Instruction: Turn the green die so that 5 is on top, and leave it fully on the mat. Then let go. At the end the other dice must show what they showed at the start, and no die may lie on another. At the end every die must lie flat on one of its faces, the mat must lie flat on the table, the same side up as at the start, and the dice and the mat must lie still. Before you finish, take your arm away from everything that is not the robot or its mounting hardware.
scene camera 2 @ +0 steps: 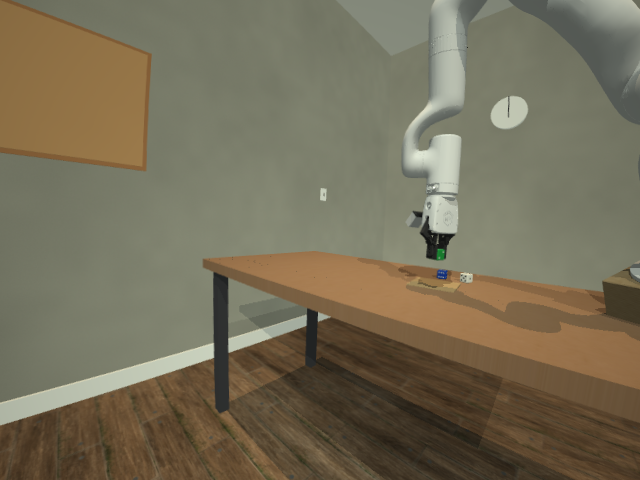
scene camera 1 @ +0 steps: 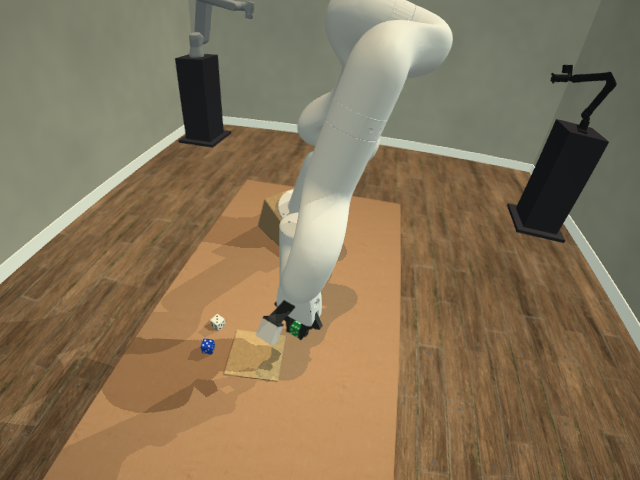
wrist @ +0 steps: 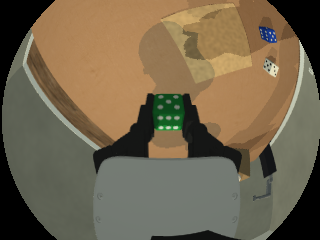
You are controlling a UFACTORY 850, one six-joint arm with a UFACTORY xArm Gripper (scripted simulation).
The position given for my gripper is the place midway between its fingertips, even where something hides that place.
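From scene camera 1 I can see my gripper (scene camera 1: 297, 332). The wrist view's got my gripper too (wrist: 168, 102), and there's a green die (wrist: 168, 109) there along with a tan mat (wrist: 212, 45).
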